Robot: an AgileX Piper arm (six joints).
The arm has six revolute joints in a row. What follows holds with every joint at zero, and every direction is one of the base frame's. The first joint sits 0.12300 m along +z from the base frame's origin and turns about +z. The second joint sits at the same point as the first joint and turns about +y. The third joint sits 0.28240 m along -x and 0.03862 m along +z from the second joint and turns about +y. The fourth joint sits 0.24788 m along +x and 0.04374 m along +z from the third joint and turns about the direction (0.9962, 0, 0.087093). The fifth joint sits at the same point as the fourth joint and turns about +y. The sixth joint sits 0.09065 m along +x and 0.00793 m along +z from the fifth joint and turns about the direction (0.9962, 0, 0.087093). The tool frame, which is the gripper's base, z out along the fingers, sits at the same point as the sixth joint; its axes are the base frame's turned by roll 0.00, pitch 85.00 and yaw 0.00 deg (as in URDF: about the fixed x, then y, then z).
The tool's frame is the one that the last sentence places.
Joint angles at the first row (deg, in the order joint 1, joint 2, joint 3, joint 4, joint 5, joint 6):
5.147, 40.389, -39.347, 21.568, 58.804, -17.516
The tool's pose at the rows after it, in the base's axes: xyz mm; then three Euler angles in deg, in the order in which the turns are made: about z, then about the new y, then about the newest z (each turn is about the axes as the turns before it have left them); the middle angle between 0 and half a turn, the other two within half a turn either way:
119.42 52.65 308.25 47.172 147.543 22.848
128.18 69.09 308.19 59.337 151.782 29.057
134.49 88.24 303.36 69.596 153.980 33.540
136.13 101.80 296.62 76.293 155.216 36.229
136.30 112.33 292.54 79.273 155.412 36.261
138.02 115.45 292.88 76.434 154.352 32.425
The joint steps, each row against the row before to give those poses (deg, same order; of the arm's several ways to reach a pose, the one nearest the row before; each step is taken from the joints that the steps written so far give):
5.902, 7.108, -4.471, -1.231, 6.744, 0.015
5.754, 5.264, -2.849, -0.256, 3.034, 0.002
6.055, 4.369, -1.363, -0.021, 0.064, -0.214
4.137, 2.604, -0.072, 0.001, -0.757, -0.430
3.173, 1.548, 0.000, -0.001, -1.406, -0.283
0.761, 0.143, 0.001, -0.056, -1.993, -0.597

